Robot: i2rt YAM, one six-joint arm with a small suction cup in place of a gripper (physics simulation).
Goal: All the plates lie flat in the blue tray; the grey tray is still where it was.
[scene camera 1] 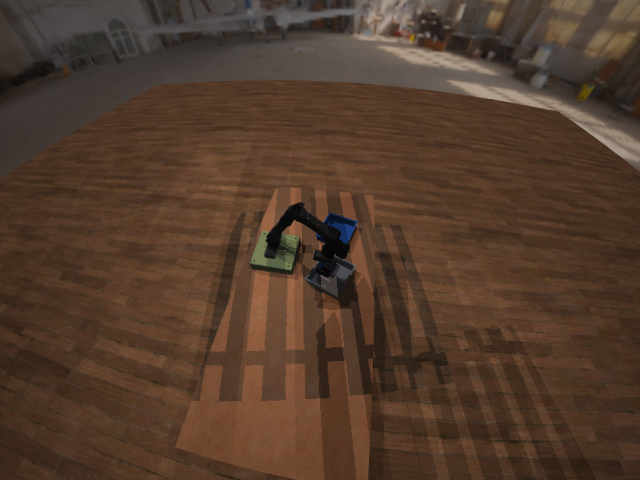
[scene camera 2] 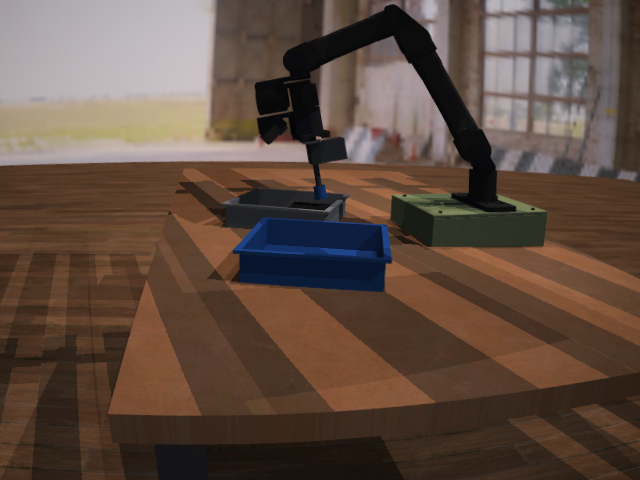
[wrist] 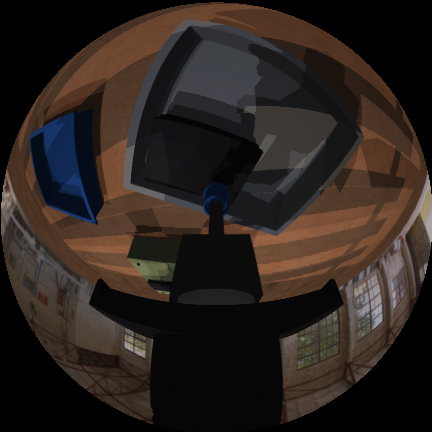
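Where they show: end effector, tool point: (scene camera 1: 321, 265) (scene camera 2: 321, 198) (wrist: 215, 194); arm's base, origin of the base link: (scene camera 1: 273, 245) (scene camera 2: 482, 204).
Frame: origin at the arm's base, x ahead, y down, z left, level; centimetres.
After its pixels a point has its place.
The grey tray (scene camera 1: 341, 284) @[x 47.1, y 6.5, z -19.0 cm] (scene camera 2: 270, 215) @[x 45.3, y 3.6, z -3.7 cm] (wrist: 135, 120) @[x 42.9, y 1.8, z -2.4 cm] stands on the table beside the blue tray (scene camera 1: 342, 224) @[x 44.0, y 6.6, z 30.8 cm] (scene camera 2: 313, 270) @[x 43.5, y 4.2, z 33.5 cm] (wrist: 60, 160) @[x 41.3, y 6.5, z 23.3 cm]. A black plate (wrist: 193, 157) @[x 37.5, y 2.8, z -7.9 cm] (scene camera 2: 310, 205) @[x 35.9, y 2.8, z -10.6 cm] lies flat in the grey tray, at its side nearest the arm's base. My suction cup (scene camera 2: 320, 191) (wrist: 216, 198) (scene camera 1: 324, 270) @[x 33.7, y 1.1, z -10.3 cm] hangs over the near edge of that plate, very close above it; I cannot tell whether it touches. Nothing hangs from the cup. The blue tray looks empty.
The arm's green base block (scene camera 1: 277, 254) @[x 4.6, y 0.4, z -6.5 cm] (scene camera 2: 461, 224) @[x 9.9, y 2.3, z 10.6 cm] (wrist: 153, 261) @[x 15.4, y 0.8, z 3.2 cm] stands beside the grey tray. The trays sit on a lighter wooden panel (scene camera 2: 318, 362) whose front edge is near the second scene camera.
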